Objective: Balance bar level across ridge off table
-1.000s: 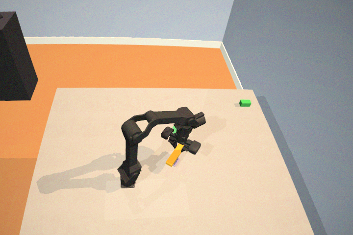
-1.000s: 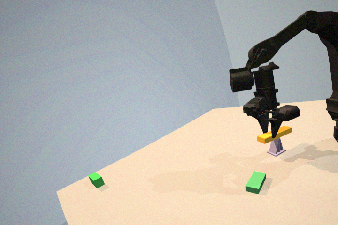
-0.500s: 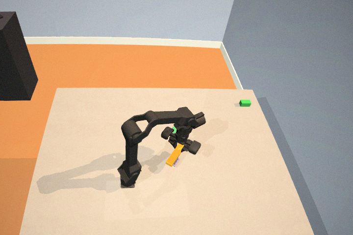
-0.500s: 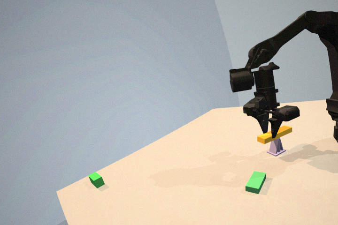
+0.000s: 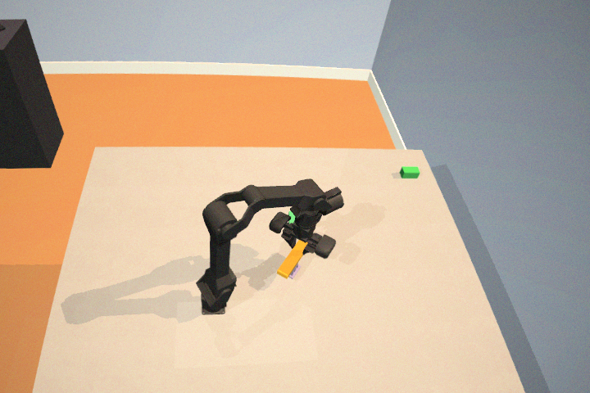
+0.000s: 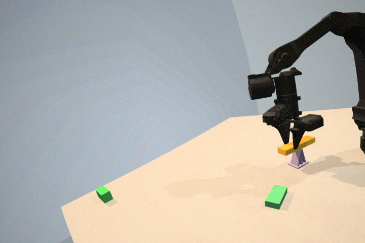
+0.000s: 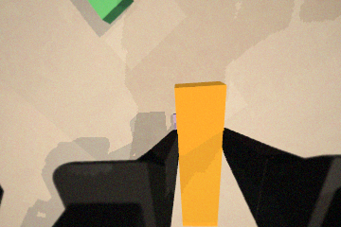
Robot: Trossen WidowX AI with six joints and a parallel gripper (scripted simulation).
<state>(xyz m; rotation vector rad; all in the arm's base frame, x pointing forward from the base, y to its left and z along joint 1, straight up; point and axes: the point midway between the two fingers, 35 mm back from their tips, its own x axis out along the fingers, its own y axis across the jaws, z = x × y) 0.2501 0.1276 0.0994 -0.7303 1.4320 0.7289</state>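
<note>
My gripper tip is now 2 cm past the yellow bar and 2 cm to the left of it. From my gripper tip the other things lie so: small green cube (49 cm ahead, 37 cm to the left, 5 cm below); flat green block (1 cm ahead, 16 cm to the left, 6 cm below).
</note>
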